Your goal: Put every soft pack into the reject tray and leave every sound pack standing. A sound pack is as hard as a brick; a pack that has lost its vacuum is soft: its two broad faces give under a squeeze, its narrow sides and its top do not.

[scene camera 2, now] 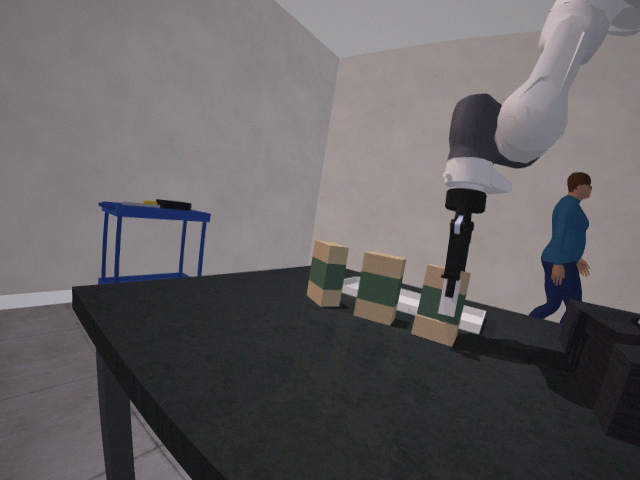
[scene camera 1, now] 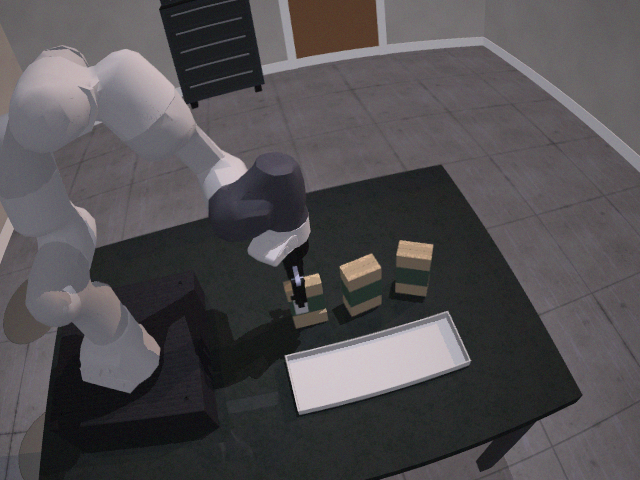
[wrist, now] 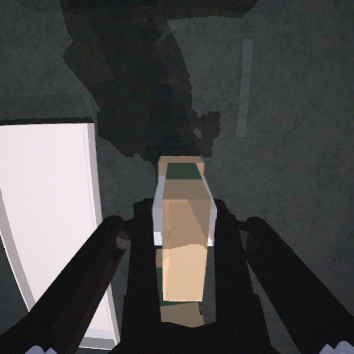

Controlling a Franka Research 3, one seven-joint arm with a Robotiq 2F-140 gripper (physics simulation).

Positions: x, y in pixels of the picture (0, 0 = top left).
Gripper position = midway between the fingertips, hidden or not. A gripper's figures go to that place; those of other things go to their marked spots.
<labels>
My gripper [scene camera 2: 447, 313] is 60 cm from the lens. A white reject tray [scene camera 2: 472, 319] is 81 cm from the lens. A pack [scene camera 2: 381, 277] is 60 cm from the lens. The marked spots on the white reject tray and the pack are 30 cm apart.
</labels>
